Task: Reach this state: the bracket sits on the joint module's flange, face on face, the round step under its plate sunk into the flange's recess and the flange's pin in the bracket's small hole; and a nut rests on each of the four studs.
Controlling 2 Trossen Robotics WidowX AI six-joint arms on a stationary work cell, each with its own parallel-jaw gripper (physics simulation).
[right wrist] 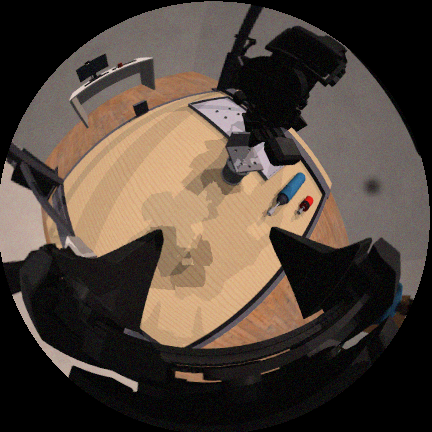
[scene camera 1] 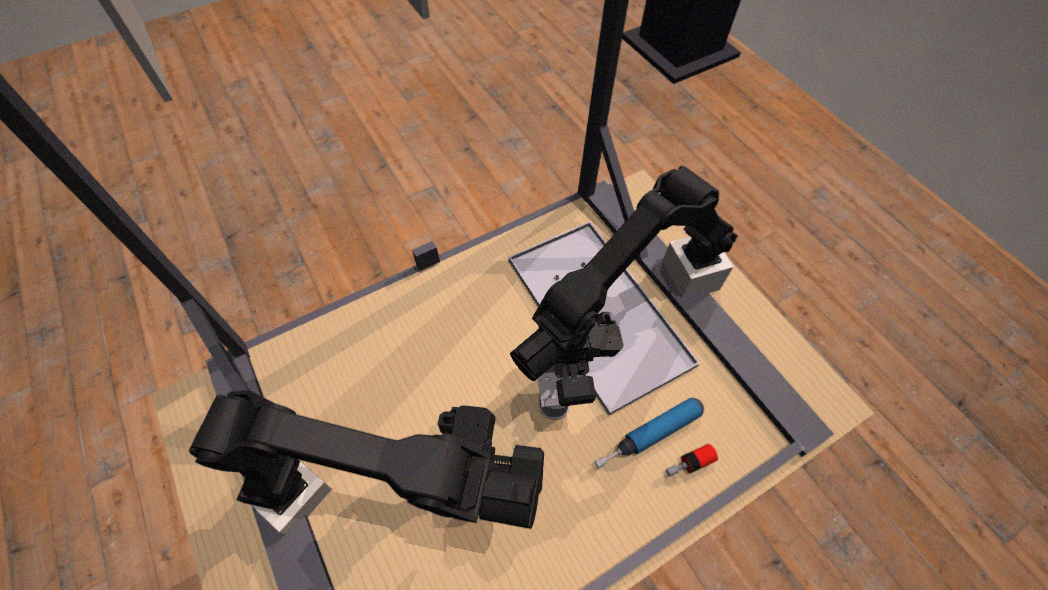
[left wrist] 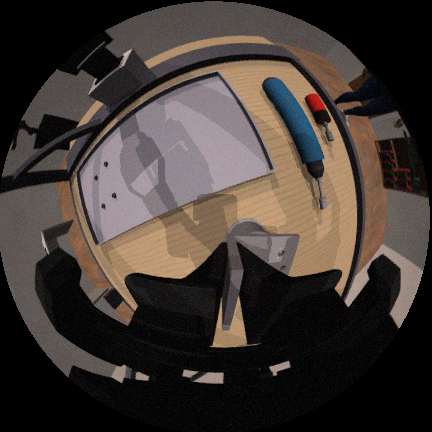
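Pixels of known places: left gripper, fingertip midpoint: (right wrist: 249,144) (scene camera 1: 569,369) (left wrist: 229,246); right gripper, fingertip midpoint: (right wrist: 217,233); left arm's base at its link origin: (scene camera 1: 701,254); right arm's base at its link origin: (scene camera 1: 282,488).
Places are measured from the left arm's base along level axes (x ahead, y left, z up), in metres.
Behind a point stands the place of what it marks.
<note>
The grey bracket (scene camera 1: 548,392) @(x 0.415, y 0.192, z -0.003 m) (left wrist: 290,243) @(x 0.373, y 0.218, z -0.003 m) (right wrist: 239,161) @(x 0.414, y 0.194, z -0.004 m) is over the round grey joint module (scene camera 1: 554,413) @(x 0.407, y 0.214, z -0.064 m) (left wrist: 247,226) @(x 0.368, y 0.186, z -0.059 m) (right wrist: 231,176) @(x 0.420, y 0.203, z -0.056 m) on the table. My left gripper (scene camera 1: 571,372) @(x 0.363, y 0.161, z -0.001 m) (left wrist: 229,246) @(x 0.363, y 0.161, z -0.001 m) is shut on the bracket's upright wall. Whether the plate touches the flange, and how the step, pin and studs sit, cannot be told; fingers and plate hide most of the flange. Several small dark nuts (scene camera 1: 555,277) @(x 0.293, y -0.089, z -0.082 m) (left wrist: 114,195) @(x 0.280, y -0.039, z -0.085 m) (right wrist: 225,117) @(x 0.280, y -0.039, z -0.084 m) lie on the tray (scene camera 1: 645,388) @(x 0.211, y 0.214, z -0.088 m) (left wrist: 240,125) @(x 0.223, y 0.208, z -0.087 m) (right wrist: 205,104) @(x 0.307, y -0.152, z -0.088 m). My right gripper (scene camera 1: 503,461) @(x 0.550, y 0.290, z 0.105 m) (right wrist: 217,233) @(x 0.550, y 0.290, z 0.105 m) is open and empty, left of and nearer than the module in the scene view.
A blue driver (scene camera 1: 663,426) @(x 0.224, y 0.304, z -0.051 m) (left wrist: 295,122) @(x 0.232, y 0.286, z -0.058 m) (right wrist: 291,188) @(x 0.253, y 0.301, z -0.051 m) and a shorter red driver (scene camera 1: 701,458) @(x 0.182, y 0.379, z -0.058 m) (left wrist: 316,106) @(x 0.182, y 0.362, z -0.064 m) (right wrist: 307,203) @(x 0.197, y 0.374, z -0.057 m) lie right of the module in the scene view. A small dark block (scene camera 1: 426,255) @(x 0.556, y -0.208, z -0.045 m) stands at the table's far edge. Frame posts rise at the table's sides.
</note>
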